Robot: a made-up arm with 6 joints.
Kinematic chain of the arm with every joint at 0, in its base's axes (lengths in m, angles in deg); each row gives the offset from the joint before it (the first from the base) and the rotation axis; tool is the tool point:
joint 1: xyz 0 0 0.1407 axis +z
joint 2: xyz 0 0.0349 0 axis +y
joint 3: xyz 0 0 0.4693 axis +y
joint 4: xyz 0 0 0.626 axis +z
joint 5: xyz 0 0 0 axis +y
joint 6: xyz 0 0 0.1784 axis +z
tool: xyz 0 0 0
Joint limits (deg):
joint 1: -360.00..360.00
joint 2: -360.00..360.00
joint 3: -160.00..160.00
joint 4: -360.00..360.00
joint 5: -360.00..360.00
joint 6: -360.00..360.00
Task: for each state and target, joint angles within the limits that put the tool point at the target. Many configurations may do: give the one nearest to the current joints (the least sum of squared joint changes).
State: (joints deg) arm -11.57 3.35 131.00 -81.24 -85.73 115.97
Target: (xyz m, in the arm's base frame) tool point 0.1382 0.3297 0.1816
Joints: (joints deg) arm 31.47 -16.31 151.09 -87.88 -102.34 115.97
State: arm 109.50 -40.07 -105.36 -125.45 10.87 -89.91
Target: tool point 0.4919 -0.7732 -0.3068
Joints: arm 123.59 -65.99 -75.81 -124.71 6.60 -89.91
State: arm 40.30 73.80 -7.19 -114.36 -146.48 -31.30
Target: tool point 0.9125 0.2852 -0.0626
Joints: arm 8.76 97.66 1.89 -118.70 -136.37 -31.30
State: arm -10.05 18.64 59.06 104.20 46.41 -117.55
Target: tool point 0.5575 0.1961 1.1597
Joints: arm 4.41 6.75 38.91 106.57 43.53 -117.55
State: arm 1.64 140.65 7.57 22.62 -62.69 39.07
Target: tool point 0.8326 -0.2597 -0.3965
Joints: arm -14.86 145.72 -26.91 24.15 -97.12 39.07
